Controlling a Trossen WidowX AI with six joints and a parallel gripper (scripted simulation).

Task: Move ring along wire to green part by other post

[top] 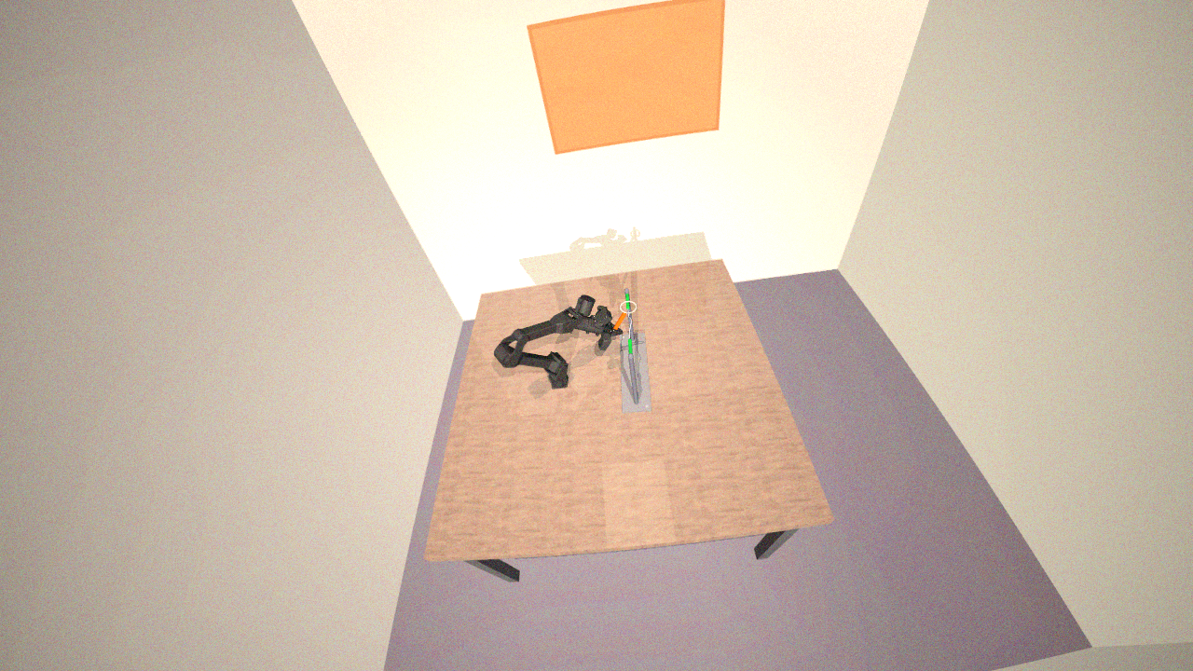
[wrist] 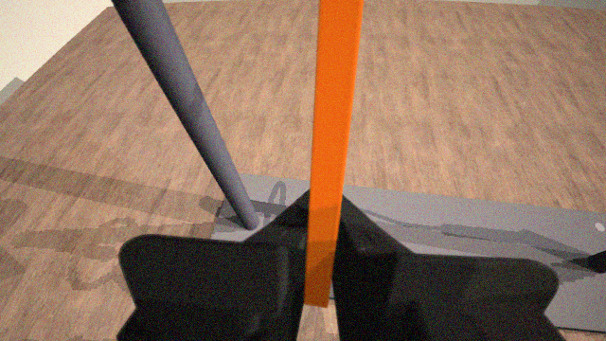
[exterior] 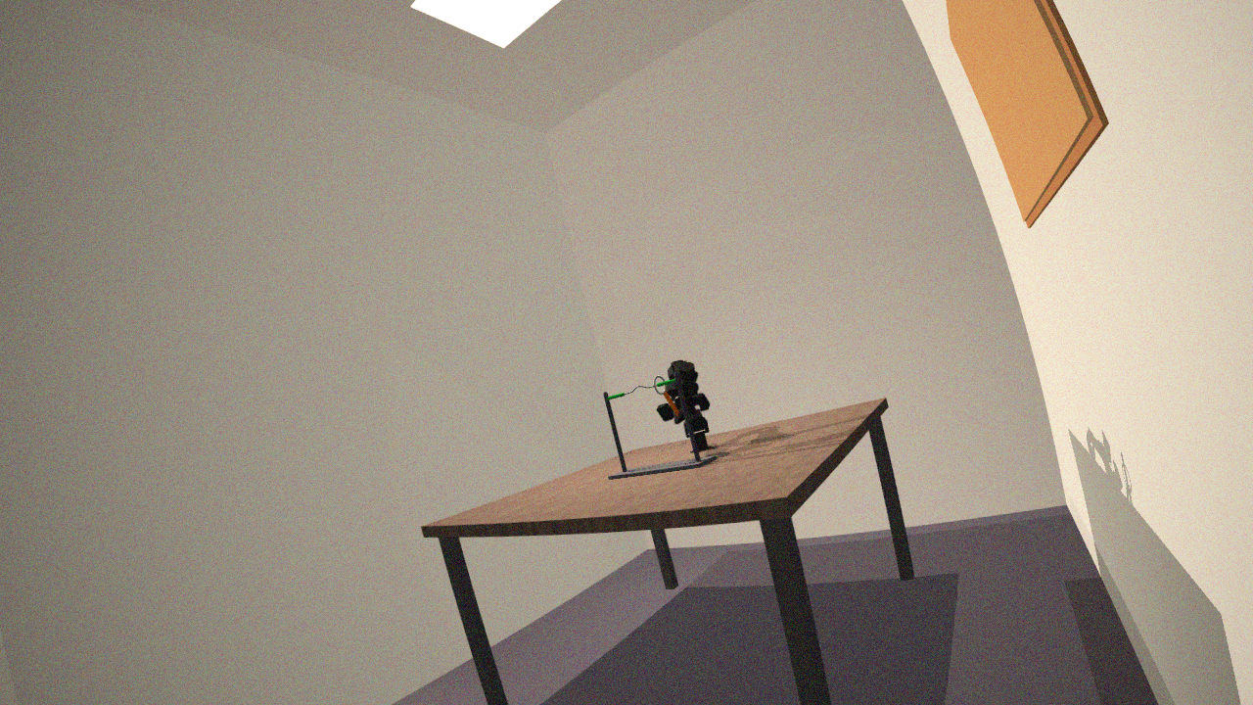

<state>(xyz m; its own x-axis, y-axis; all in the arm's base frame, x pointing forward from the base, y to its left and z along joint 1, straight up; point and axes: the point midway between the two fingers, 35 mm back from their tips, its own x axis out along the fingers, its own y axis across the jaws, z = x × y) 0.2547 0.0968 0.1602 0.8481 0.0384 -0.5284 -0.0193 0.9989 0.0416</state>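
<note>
My gripper tip is 1 cm short of the ring with orange handle and 10 cm below it.
</note>
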